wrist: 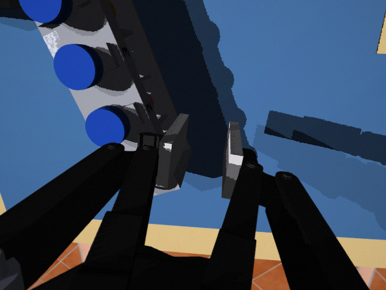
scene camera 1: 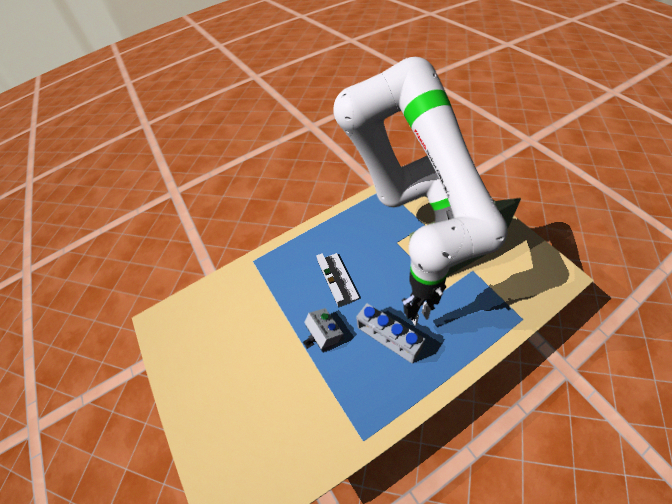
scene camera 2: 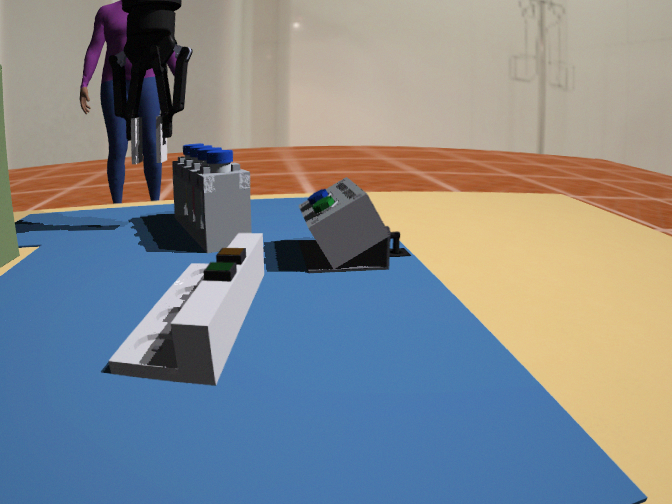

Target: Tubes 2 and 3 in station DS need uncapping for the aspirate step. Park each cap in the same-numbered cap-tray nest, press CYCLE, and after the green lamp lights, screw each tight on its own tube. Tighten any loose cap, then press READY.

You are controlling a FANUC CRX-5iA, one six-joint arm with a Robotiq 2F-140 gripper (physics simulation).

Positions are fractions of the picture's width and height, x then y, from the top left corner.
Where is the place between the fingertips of my gripper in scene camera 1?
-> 0.62, 0.63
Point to a grey button box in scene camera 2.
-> At 0.52, 0.47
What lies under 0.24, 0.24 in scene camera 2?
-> My gripper.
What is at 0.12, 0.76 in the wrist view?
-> My gripper.
